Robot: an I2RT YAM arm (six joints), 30 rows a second.
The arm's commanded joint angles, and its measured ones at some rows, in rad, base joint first. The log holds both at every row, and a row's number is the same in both.
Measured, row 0: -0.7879, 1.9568, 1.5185, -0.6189, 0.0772, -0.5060
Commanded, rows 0 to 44: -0.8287, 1.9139, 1.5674, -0.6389, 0.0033, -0.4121; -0.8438, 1.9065, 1.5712, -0.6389, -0.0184, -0.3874; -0.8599, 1.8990, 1.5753, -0.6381, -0.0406, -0.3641; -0.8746, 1.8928, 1.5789, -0.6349, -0.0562, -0.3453; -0.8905, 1.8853, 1.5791, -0.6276, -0.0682, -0.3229; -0.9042, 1.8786, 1.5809, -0.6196, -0.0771, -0.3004; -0.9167, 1.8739, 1.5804, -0.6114, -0.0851, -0.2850; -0.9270, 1.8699, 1.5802, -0.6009, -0.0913, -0.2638; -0.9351, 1.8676, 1.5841, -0.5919, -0.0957, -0.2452; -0.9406, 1.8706, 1.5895, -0.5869, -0.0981, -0.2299; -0.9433, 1.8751, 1.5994, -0.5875, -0.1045, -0.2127; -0.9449, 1.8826, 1.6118, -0.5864, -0.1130, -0.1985; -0.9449, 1.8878, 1.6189, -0.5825, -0.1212, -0.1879; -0.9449, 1.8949, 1.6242, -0.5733, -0.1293, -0.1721; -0.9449, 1.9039, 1.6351, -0.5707, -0.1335, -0.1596; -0.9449, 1.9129, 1.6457, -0.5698, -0.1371, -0.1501; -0.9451, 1.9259, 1.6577, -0.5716, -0.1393, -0.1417; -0.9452, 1.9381, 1.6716, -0.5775, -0.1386, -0.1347; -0.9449, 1.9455, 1.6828, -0.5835, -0.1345, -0.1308; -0.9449, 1.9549, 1.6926, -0.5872, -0.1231, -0.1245; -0.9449, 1.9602, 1.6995, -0.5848, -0.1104, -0.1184; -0.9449, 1.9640, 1.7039, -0.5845, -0.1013, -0.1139; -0.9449, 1.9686, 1.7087, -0.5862, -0.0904, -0.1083; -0.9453, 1.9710, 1.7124, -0.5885, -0.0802, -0.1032; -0.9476, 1.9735, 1.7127, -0.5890, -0.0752, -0.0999; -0.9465, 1.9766, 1.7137, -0.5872, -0.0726, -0.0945; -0.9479, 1.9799, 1.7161, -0.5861, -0.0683, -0.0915; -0.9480, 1.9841, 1.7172, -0.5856, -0.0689, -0.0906; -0.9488, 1.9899, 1.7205, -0.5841, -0.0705, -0.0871; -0.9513, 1.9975, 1.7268, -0.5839, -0.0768, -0.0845; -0.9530, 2.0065, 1.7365, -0.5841, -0.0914, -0.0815; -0.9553, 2.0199, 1.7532, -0.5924, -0.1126, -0.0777; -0.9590, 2.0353, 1.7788, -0.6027, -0.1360, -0.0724; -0.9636, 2.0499, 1.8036, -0.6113, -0.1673, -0.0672; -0.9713, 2.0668, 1.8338, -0.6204, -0.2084, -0.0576; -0.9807, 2.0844, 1.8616, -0.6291, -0.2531, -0.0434; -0.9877, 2.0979, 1.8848, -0.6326, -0.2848, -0.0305; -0.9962, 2.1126, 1.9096, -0.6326, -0.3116, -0.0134; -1.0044, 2.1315, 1.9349, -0.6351, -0.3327, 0.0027; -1.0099, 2.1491, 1.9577, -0.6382, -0.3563, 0.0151; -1.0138, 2.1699, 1.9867, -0.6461, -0.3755, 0.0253; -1.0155, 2.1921, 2.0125, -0.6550, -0.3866, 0.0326; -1.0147, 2.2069, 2.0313, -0.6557, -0.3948, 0.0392; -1.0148, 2.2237, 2.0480, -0.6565, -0.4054, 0.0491; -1.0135, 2.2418, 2.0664, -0.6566, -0.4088, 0.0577
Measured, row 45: -1.0153, 2.2040, 2.0033, -0.6147, -0.3309, 0.0086
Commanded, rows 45 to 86: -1.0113, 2.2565, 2.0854, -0.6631, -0.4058, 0.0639; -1.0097, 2.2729, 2.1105, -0.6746, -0.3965, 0.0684; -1.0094, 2.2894, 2.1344, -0.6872, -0.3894, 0.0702; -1.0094, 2.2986, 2.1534, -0.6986, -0.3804, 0.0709; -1.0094, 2.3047, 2.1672, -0.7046, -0.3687, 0.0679; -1.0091, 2.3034, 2.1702, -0.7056, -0.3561, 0.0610; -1.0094, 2.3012, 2.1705, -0.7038, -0.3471, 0.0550; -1.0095, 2.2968, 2.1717, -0.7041, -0.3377, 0.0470; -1.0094, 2.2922, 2.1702, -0.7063, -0.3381, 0.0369; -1.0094, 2.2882, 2.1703, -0.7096, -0.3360, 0.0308; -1.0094, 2.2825, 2.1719, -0.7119, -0.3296, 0.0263; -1.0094, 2.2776, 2.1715, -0.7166, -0.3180, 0.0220; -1.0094, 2.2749, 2.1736, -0.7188, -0.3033, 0.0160; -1.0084, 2.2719, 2.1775, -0.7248, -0.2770, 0.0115; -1.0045, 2.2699, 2.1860, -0.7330, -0.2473, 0.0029; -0.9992, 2.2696, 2.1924, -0.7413, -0.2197, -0.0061; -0.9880, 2.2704, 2.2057, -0.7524, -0.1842, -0.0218; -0.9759, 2.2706, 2.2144, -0.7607, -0.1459, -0.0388; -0.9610, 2.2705, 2.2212, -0.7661, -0.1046, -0.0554; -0.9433, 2.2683, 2.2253, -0.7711, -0.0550, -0.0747; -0.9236, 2.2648, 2.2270, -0.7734, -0.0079, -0.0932; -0.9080, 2.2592, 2.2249, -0.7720, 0.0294, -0.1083; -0.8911, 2.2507, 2.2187, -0.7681, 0.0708, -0.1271; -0.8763, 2.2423, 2.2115, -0.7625, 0.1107, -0.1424; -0.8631, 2.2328, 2.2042, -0.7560, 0.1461, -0.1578; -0.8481, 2.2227, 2.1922, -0.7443, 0.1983, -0.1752; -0.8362, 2.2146, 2.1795, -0.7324, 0.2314, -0.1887; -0.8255, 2.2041, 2.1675, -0.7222, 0.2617, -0.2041; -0.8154, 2.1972, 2.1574, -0.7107, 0.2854, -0.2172; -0.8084, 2.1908, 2.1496, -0.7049, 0.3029, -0.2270; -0.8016, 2.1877, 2.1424, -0.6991, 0.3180, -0.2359; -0.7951, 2.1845, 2.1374, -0.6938, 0.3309, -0.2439; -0.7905, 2.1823, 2.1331, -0.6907, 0.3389, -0.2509; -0.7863, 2.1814, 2.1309, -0.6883, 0.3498, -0.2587; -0.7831, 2.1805, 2.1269, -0.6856, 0.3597, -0.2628; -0.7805, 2.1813, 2.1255, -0.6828, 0.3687, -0.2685; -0.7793, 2.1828, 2.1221, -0.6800, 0.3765, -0.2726; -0.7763, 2.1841, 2.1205, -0.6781, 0.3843, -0.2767; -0.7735, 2.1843, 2.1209, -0.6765, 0.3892, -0.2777; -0.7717, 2.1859, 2.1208, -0.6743, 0.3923, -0.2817; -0.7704, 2.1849, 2.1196, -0.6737, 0.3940, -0.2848; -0.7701, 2.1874, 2.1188, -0.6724, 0.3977, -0.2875
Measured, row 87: -0.7738, 2.2227, 2.1101, -0.7200, 0.3134, -0.2310
